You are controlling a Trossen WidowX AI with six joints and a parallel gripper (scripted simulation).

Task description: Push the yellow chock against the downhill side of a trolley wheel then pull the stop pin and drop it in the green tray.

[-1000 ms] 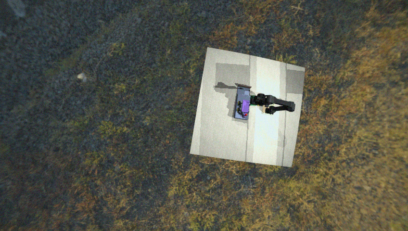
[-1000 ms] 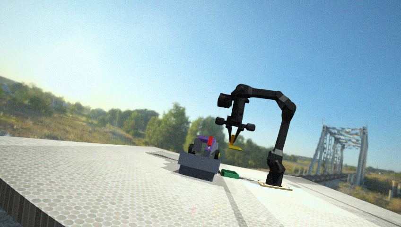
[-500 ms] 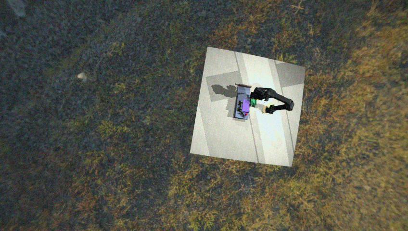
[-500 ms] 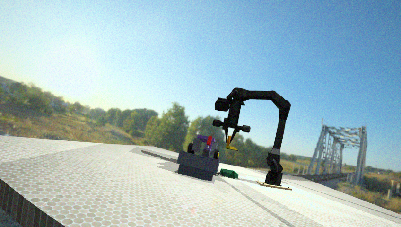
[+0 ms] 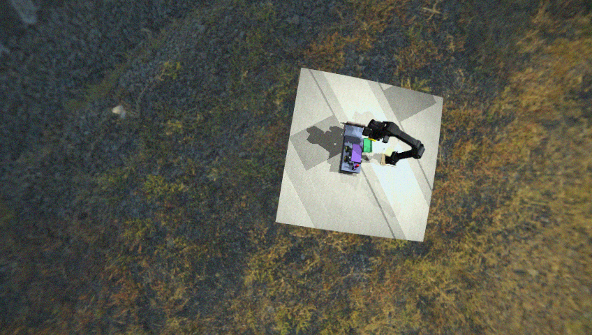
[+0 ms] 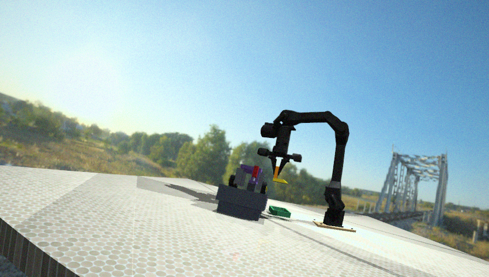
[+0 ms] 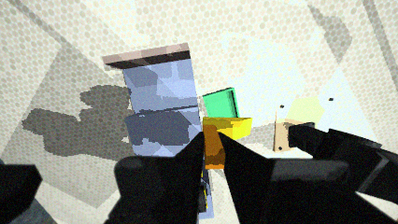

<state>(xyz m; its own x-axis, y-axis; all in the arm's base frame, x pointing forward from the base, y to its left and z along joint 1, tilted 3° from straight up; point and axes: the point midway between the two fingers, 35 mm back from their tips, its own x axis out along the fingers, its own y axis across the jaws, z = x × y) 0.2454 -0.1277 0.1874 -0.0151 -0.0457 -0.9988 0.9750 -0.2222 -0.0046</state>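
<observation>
My gripper tip is now 2 cm past the yellow chock and 1 cm above it. Round my gripper tip: grey-blue ramp: 9 cm ahead, 13 cm to the left, 11 cm below; then purple trolley: 10 cm ahead, 14 cm to the left, 4 cm below; then tray: 4 cm behind, 4 cm to the left, 16 cm below.
</observation>
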